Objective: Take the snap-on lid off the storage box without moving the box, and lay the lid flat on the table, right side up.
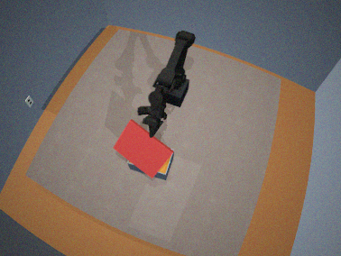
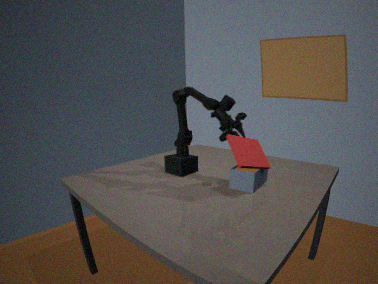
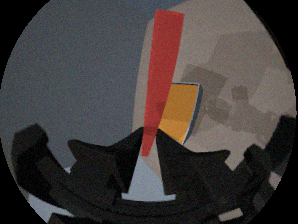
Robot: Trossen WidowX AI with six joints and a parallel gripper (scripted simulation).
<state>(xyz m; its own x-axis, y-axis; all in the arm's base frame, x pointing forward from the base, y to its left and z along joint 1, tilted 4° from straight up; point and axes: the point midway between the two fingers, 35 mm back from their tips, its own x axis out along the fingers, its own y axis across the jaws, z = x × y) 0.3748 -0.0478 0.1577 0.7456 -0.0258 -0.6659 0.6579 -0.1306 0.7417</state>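
Right now my gripper tip is 5 cm short of the red lid, 5 cm above it and 4 cm to the left of it. The rest, counted from my gripper tip: storage box 18 cm below, 4 cm ahead.
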